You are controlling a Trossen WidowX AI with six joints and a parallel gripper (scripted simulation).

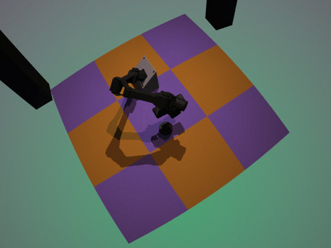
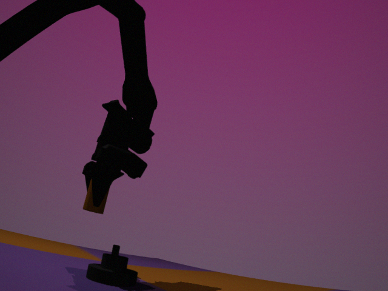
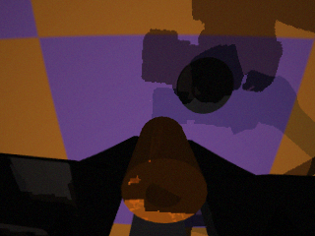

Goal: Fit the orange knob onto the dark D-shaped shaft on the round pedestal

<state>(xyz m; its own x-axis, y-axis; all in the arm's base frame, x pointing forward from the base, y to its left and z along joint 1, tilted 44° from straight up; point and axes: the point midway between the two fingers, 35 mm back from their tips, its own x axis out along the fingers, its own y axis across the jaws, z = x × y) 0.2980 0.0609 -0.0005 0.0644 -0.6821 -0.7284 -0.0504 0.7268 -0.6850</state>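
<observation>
My gripper tip is now 90 mm above the round black pedestal, 60 mm to the left of it and 50 mm short of it. Round my gripper tip: orange knob 20 mm above.
</observation>
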